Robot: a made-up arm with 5 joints. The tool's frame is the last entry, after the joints.
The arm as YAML. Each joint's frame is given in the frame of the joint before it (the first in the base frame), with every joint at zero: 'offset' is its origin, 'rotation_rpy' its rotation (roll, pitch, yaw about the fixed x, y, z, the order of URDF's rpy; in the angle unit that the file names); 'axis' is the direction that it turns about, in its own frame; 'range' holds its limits. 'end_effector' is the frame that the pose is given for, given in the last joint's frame.
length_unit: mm
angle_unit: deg
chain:
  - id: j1
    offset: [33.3, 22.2, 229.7]
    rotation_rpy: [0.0, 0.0, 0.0]
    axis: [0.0, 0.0, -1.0]
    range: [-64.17, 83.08]
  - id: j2
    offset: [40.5, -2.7, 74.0]
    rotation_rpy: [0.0, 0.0, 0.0]
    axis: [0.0, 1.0, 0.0]
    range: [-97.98, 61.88]
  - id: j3
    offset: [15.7, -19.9, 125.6]
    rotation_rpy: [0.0, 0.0, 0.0]
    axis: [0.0, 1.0, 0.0]
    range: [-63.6, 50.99]
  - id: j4
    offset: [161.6, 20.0, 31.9]
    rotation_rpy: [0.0, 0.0, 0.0]
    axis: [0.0, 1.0, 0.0]
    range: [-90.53, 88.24]
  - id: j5
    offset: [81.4, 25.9, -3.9]
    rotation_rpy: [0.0, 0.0, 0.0]
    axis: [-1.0, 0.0, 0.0]
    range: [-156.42, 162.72]
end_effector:
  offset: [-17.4, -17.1, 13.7]
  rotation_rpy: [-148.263, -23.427, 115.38]
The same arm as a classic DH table. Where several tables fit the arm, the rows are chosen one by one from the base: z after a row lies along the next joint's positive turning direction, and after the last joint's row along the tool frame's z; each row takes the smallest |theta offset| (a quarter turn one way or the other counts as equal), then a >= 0, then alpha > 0; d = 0 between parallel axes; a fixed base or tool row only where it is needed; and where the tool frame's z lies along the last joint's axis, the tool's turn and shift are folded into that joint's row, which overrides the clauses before.
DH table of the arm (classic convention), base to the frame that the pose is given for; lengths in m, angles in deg. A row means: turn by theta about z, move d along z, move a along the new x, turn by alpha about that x. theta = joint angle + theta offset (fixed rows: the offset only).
base (fixed): a 0.0400, alpha 180.00, d 0.0000, theta_offset 33.69
j1: a 0.0405, alpha 90.00, d -0.3037, theta_offset 33.69
j2: a 0.1266, alpha 0.00, d 0.0000, theta_offset -82.87
j3: a 0.1647, alpha 0.00, d 0.0000, theta_offset 71.71
j4: a -0.0039, alpha 90.00, d 0.0233, theta_offset -78.83
j5: a -0.0156, alpha -51.67, d -0.0518, theta_offset 84.14
tool (fixed): a 0.0000, alpha 0.00, d -0.0196, theta_offset -30.09
Joint limits (deg, base to tool): -64.17..83.08 -97.98..61.88 -63.60..50.99 -90.53..88.24 -156.42..162.72

